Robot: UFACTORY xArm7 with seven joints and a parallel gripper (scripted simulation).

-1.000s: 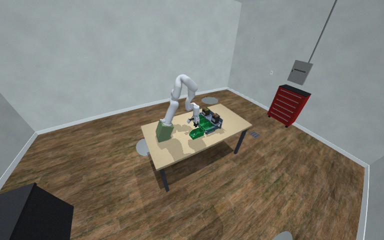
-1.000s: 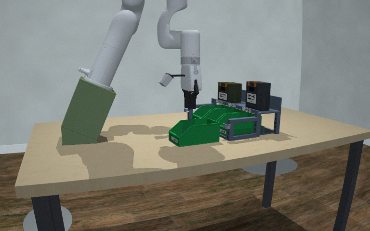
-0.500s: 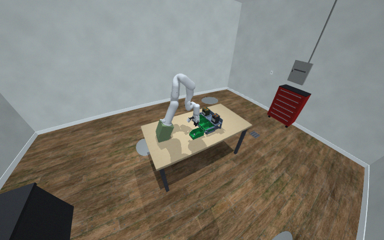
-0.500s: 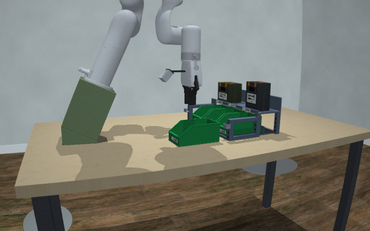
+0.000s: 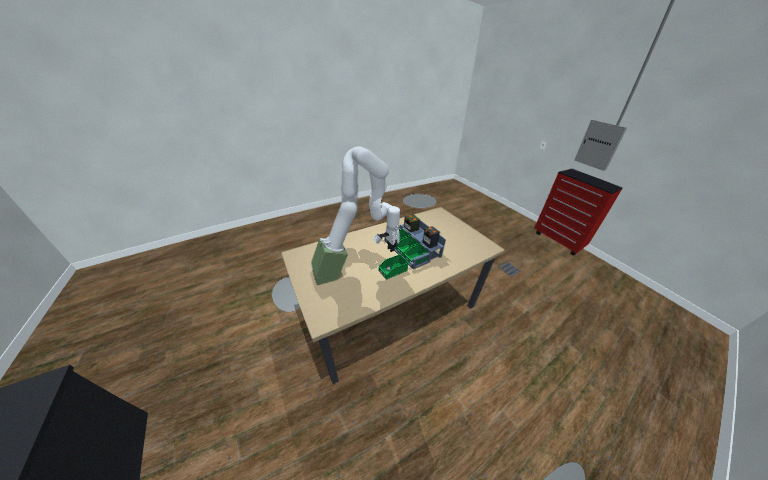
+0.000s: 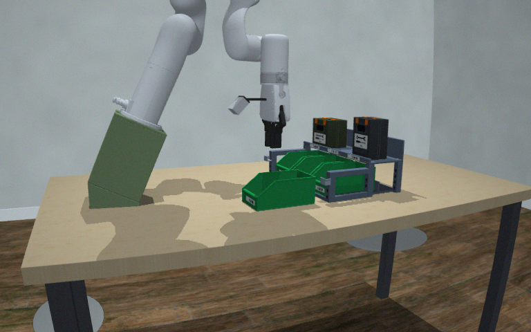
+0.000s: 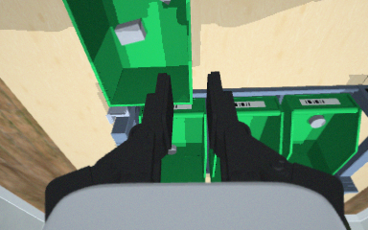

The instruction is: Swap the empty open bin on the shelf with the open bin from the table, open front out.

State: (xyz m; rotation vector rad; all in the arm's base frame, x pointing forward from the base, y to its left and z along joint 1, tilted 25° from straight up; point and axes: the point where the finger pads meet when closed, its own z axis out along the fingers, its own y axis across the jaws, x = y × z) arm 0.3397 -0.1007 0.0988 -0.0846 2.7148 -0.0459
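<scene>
The front lip lies 120 mm ahead of my hand, 90 mm to the left of it and 160 mm below it.
</scene>
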